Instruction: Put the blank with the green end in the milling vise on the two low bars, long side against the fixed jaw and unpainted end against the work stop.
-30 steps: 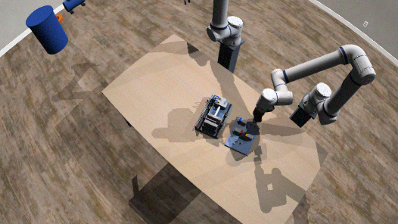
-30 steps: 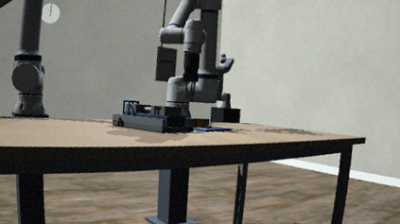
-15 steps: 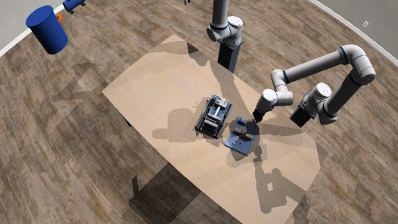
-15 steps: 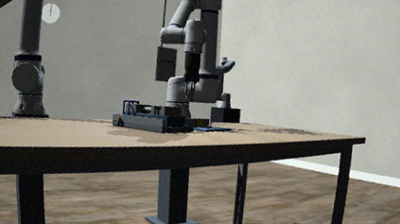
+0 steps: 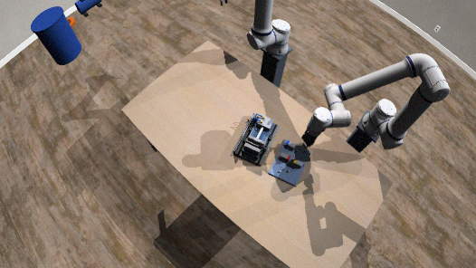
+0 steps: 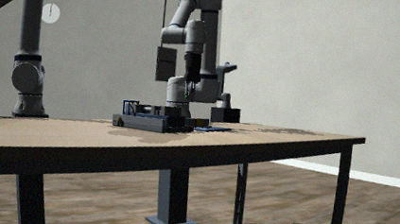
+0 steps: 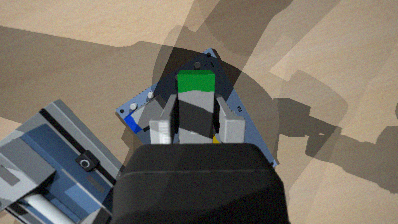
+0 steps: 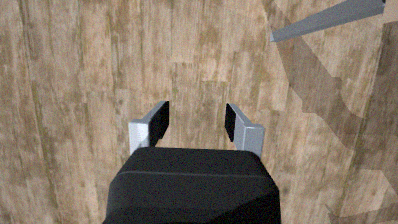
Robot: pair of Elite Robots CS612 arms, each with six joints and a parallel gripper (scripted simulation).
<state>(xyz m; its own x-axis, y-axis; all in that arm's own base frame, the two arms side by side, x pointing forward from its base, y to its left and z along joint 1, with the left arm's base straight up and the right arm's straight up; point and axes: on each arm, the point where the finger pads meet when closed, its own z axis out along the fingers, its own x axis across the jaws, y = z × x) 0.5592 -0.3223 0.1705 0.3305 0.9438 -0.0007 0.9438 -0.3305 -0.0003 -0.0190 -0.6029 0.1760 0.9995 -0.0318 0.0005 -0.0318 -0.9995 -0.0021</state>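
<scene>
My left hand is 20 mm above the green-ended blank. From my left hand the other things lie so: blue-ended blank: 140 mm below, 90 mm to the right, 30 mm ahead; yellow-ended blank: 140 mm below, 90 mm ahead, 30 mm to the left; red-ended blank: 140 mm below, 110 mm ahead, 60 mm to the right.
</scene>
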